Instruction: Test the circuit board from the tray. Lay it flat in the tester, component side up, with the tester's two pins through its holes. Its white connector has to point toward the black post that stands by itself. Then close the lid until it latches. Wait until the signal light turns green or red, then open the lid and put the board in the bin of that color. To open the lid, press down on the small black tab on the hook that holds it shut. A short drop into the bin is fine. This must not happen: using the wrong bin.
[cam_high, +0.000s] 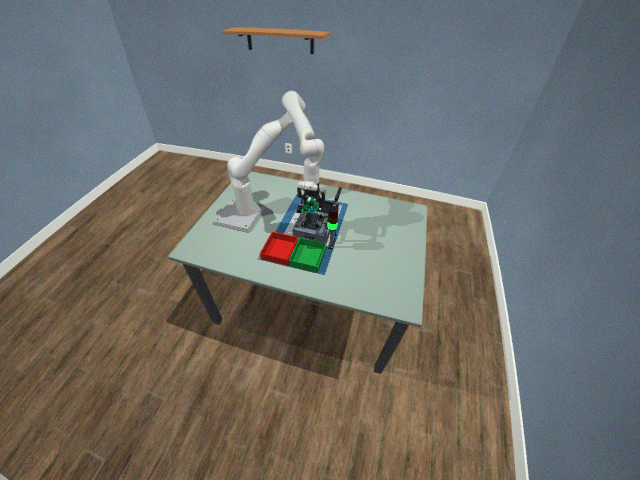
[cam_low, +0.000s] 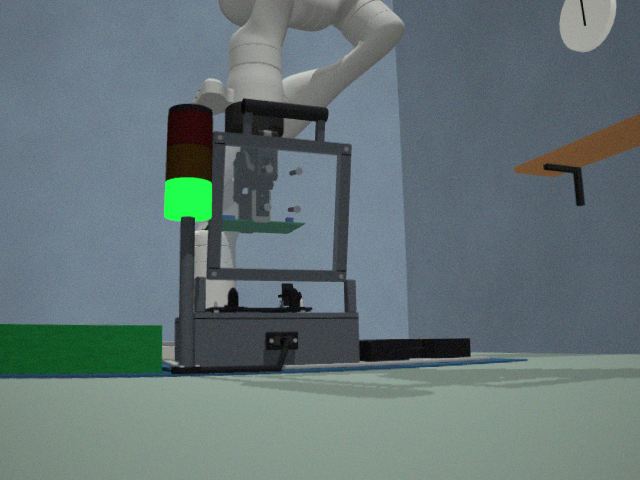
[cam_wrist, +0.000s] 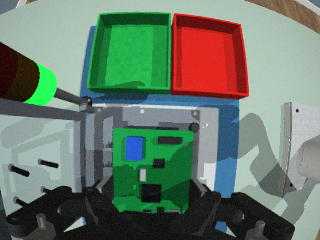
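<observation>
Now: the green circuit board 1 cm below my hand. Also, from my hand: red bin: 6 cm behind, 22 cm to the right, 16 cm below; then green bin: 8 cm ahead, 19 cm to the right, 16 cm below; then clear lid: 11 cm ahead, 2 cm to the left, 1 cm above.
</observation>
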